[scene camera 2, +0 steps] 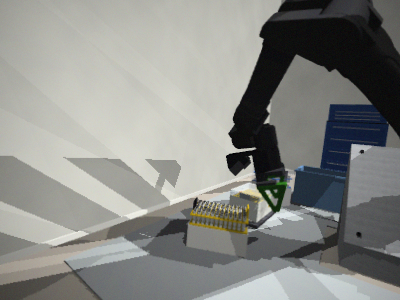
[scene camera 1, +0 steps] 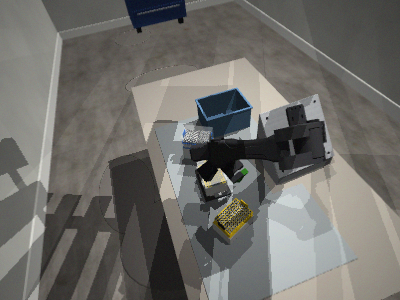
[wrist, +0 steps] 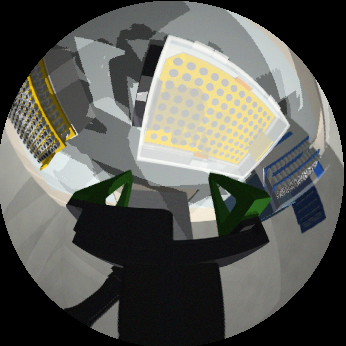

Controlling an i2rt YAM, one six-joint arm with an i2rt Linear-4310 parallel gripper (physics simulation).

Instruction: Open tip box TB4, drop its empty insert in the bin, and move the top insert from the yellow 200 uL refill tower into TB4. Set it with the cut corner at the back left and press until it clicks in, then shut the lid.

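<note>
Tip box TB4 [scene camera 1: 220,189] [scene camera 2: 259,206] [wrist: 200,102] stands on the mat with its clear lid down. A yellow insert with empty holes shows through the lid in the wrist view. The yellow refill tower [scene camera 1: 234,218] [scene camera 2: 218,220] [wrist: 39,120] stands apart from TB4, with a yellow insert full of tips on top. My gripper [scene camera 2: 275,199] [wrist: 170,174] is open and empty, its green fingers wide apart beside TB4. In scene camera 1 the arm hides part of the box and one finger. The blue bin [scene camera 1: 225,119] [scene camera 2: 317,191] stands behind.
A blue tip rack tower [scene camera 1: 196,136] [wrist: 292,172] stands between TB4 and the bin. The arm's grey base block [scene camera 1: 317,107] [scene camera 2: 377,195] stands at the right of the grey mat [scene camera 1: 300,255] [scene camera 2: 165,277]. A blue cabinet [scene camera 1: 156,11] [scene camera 2: 354,137] stands beyond the table.
</note>
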